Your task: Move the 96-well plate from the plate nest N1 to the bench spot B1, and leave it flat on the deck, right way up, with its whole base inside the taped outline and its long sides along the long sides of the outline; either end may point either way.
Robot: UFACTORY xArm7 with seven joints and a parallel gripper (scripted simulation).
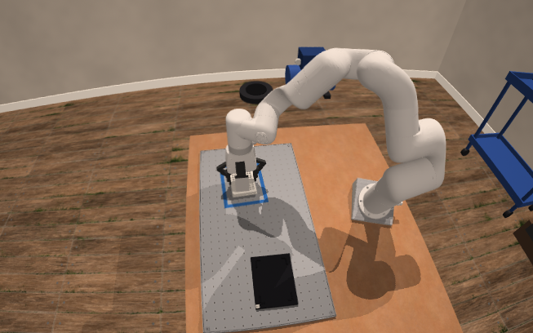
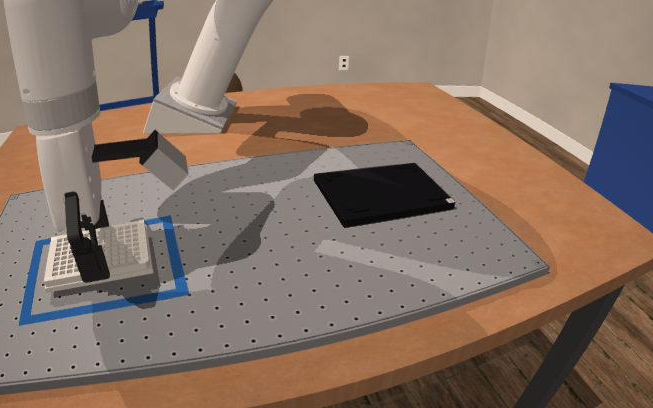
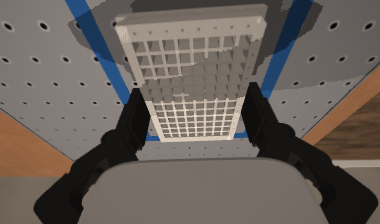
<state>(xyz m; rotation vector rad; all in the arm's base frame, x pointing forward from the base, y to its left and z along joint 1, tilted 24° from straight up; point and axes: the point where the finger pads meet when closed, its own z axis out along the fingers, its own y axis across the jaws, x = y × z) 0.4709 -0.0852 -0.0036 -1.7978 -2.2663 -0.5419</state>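
The white 96-well plate is 1 cm below my hand. The rest, counted from my hand: black plate nest (12 cm behind, 36 cm to the left, 2 cm below).
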